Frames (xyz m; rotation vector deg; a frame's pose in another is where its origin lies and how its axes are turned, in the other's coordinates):
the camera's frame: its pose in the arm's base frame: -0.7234 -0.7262 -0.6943 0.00 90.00 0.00
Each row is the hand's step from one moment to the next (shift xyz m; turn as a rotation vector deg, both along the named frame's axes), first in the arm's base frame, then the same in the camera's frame.
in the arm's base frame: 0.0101 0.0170 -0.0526 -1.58 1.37 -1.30
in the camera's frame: 0.0526 0.0170 0.0101 1.30 1.37 -1.58
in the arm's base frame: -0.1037 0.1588 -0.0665 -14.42 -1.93 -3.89
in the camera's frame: 0.0665 0.1588 -0.1037 3.89 -1.93 -14.42
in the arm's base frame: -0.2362 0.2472 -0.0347 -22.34 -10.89 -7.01
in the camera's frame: 0.0347 0.2472 -0.2362 7.01 -10.89 -22.34
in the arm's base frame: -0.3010 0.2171 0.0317 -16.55 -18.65 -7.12
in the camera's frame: -0.0317 0.2171 -0.3010 7.12 -18.65 -16.55
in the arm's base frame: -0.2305 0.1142 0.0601 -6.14 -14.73 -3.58
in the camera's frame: -0.0601 0.1142 -0.2305 3.58 -14.73 -6.14
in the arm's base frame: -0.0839 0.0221 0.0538 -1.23 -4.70 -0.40
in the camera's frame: -0.0538 0.0221 -0.0839 0.40 -4.70 -1.23
